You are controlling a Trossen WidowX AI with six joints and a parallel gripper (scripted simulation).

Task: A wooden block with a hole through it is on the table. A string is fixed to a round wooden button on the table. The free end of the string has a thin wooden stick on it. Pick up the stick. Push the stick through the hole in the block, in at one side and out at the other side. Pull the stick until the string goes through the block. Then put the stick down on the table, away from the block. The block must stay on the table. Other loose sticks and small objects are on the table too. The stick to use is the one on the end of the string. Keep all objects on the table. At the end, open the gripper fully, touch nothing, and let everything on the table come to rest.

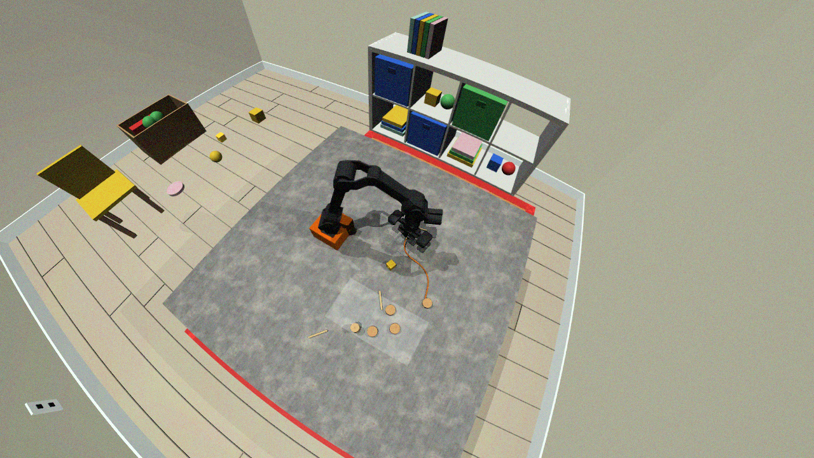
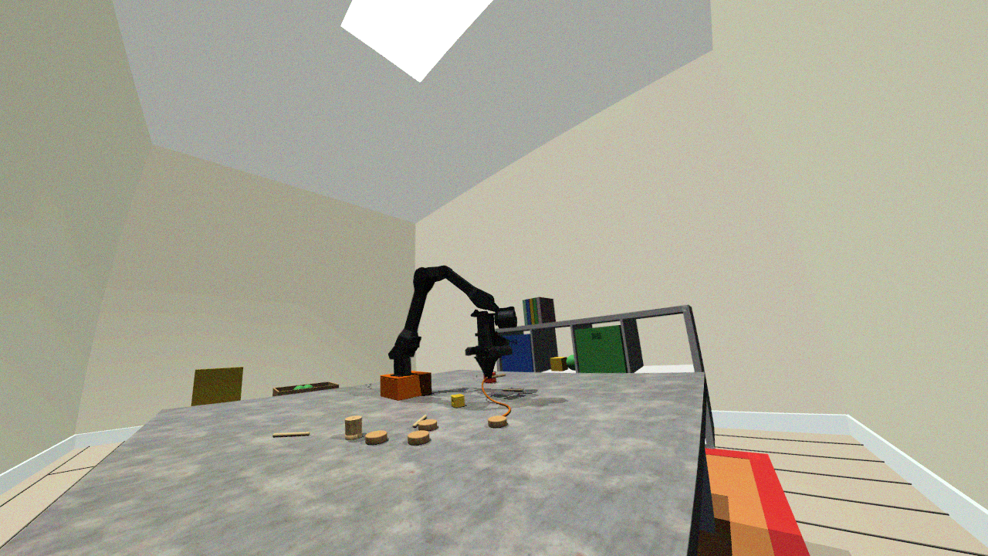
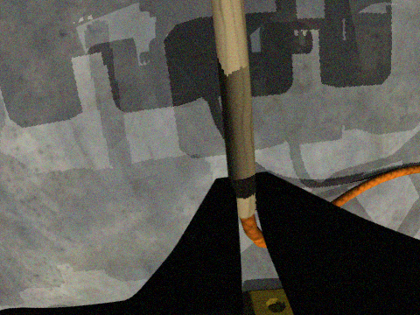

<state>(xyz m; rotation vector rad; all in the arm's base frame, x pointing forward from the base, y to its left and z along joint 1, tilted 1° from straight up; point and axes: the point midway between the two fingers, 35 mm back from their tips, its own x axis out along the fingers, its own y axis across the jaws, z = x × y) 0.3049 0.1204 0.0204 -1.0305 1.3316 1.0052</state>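
The thin wooden stick lies 20 mm to the left of my gripper tip. The rest, counted from my gripper tip: yellow wooden block 10 mm behind, 130 mm to the right, 40 mm below; then round wooden button 190 mm ahead, 210 mm to the right, 50 mm below; then red cube 180 mm behind, 220 mm to the left, 40 mm below.
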